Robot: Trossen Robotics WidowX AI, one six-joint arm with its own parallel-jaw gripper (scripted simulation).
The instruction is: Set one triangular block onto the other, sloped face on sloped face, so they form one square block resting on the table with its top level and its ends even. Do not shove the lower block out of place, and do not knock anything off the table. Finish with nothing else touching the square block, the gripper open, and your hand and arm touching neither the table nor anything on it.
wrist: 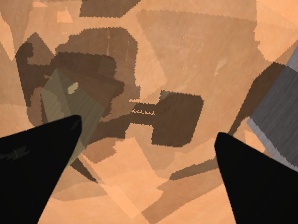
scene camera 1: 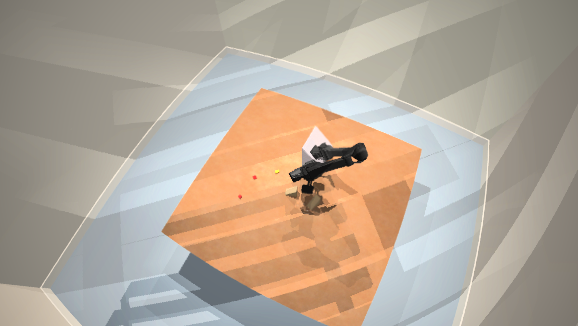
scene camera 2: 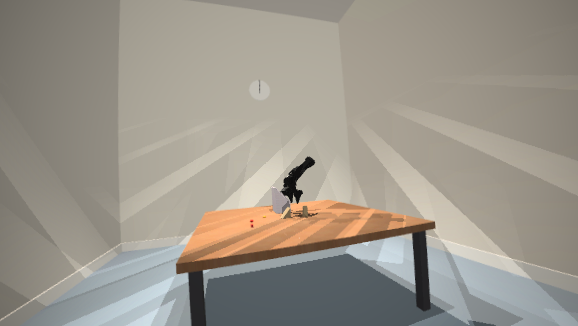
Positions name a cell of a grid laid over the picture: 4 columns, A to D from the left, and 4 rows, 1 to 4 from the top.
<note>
My gripper (wrist: C3) is open and holds nothing. I also see a triangular block (wrist: A2).
</note>
